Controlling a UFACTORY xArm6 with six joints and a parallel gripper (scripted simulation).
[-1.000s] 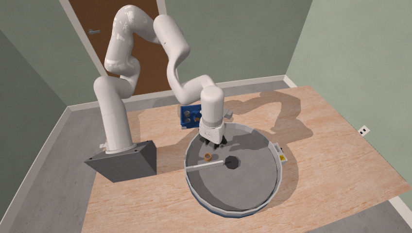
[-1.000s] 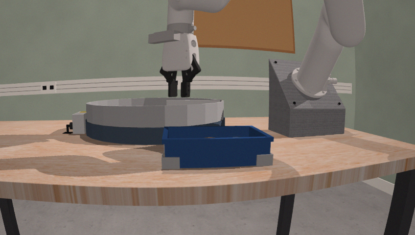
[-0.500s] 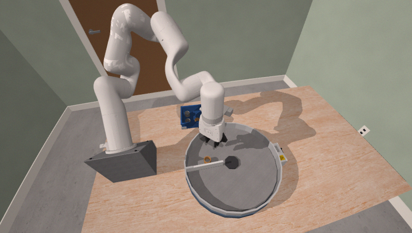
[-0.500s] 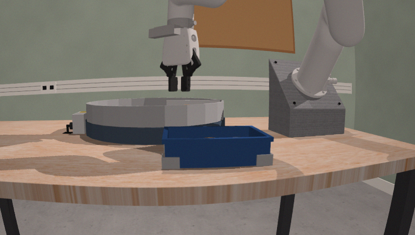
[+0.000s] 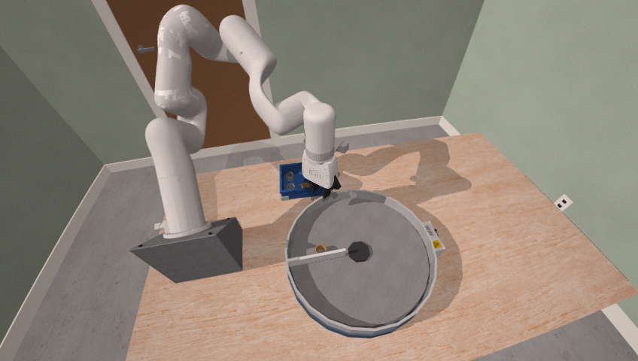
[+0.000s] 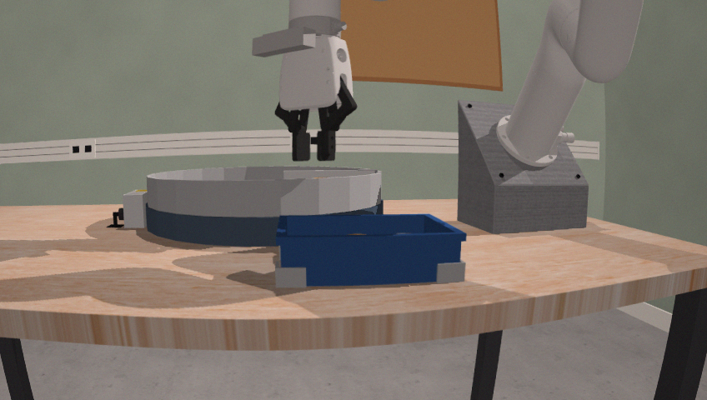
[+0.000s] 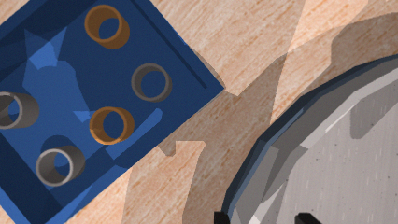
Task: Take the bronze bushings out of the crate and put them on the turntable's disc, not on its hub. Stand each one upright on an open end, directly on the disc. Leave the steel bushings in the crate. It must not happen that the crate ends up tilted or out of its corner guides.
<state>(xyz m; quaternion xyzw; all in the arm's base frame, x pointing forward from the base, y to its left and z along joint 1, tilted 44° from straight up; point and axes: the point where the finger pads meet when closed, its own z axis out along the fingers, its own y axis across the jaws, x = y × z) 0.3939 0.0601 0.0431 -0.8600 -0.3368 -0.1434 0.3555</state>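
Now: hand 150 mm to the right of the blue crate, 110 mm above it and 30 mm past it. From my hand the other things lie so: turntable disc 200 mm to the right, 80 mm below, 70 mm ahead.
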